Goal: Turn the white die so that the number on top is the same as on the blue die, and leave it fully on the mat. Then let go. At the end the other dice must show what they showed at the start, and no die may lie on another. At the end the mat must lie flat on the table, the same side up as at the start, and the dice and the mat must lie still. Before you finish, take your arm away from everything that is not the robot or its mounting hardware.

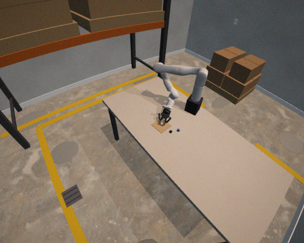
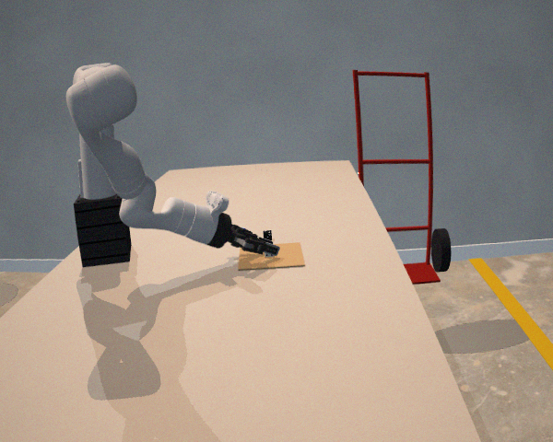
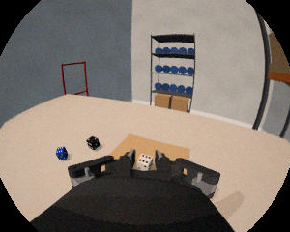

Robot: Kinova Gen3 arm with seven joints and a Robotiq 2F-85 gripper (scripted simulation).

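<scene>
Now: the white die 10 mm below my hand. The rest, counted from my hand: tan mat 20 mm below; blue die 140 mm to the left, 90 mm behind, 20 mm below; black die 120 mm to the left, 20 mm below, 20 mm behind.
</scene>
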